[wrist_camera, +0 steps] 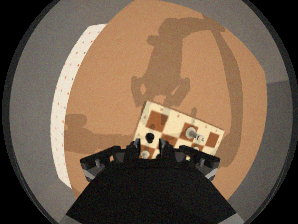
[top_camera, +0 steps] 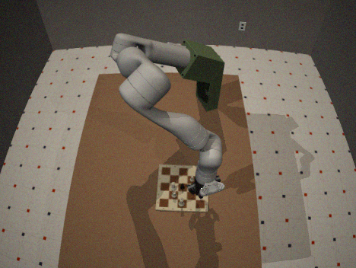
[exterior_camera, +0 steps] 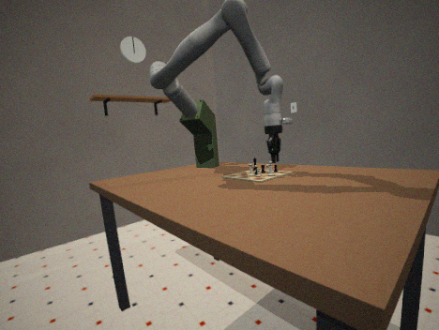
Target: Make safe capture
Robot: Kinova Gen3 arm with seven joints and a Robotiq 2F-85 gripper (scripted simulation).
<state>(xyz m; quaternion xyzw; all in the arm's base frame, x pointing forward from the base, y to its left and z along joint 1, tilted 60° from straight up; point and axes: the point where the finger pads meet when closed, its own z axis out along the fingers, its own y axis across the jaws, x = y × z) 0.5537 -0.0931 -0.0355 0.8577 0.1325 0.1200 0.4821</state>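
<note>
My gripper is now 7 cm to the left of the chessboard, 6 cm past it and 6 cm above it. From my hand the other things lie so: tall black piece: 11 cm behind, 3 cm below, 2 cm to the left.
</note>
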